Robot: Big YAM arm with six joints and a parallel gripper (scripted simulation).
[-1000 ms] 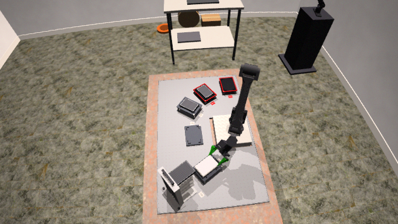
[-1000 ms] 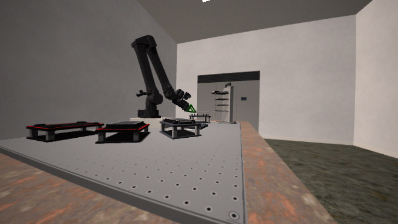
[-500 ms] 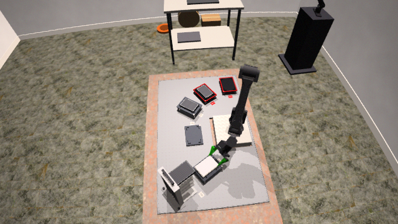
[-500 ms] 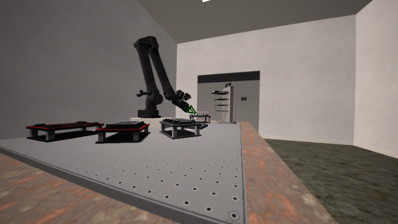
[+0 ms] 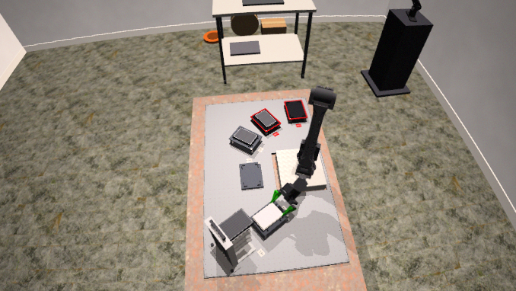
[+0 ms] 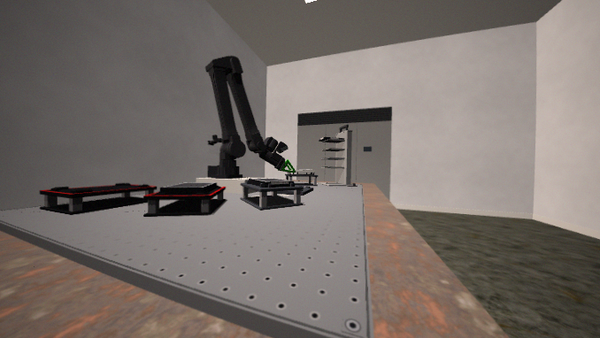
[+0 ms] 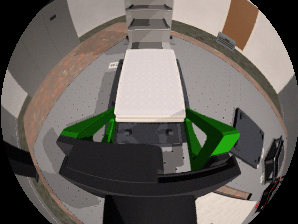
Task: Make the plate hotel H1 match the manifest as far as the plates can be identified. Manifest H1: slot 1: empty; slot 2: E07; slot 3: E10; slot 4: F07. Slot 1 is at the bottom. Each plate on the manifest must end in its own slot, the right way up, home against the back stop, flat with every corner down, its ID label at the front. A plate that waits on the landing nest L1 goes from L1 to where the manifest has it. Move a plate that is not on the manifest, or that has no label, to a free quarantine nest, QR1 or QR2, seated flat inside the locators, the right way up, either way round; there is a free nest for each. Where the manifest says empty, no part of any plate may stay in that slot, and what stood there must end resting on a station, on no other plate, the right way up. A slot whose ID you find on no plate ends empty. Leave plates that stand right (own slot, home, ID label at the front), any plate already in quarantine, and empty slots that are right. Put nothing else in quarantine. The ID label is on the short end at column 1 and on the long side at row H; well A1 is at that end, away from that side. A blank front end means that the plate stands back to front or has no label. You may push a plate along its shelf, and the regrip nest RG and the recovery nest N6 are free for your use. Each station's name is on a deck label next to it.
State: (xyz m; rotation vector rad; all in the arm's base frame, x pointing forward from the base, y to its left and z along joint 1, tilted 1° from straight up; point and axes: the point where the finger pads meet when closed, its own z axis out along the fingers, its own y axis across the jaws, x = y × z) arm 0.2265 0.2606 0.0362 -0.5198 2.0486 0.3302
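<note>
Now: hand 50 mm short of the white plate and 30 mm to the right of it. Also, from my hand: plate hotel H1: 280 mm ahead, 160 mm to the left, 80 mm above; then N6 deck label: 360 mm to the right, 80 mm below, 80 mm ahead; then H1 deck label: 180 mm to the left, 110 mm ahead, 80 mm below.
</note>
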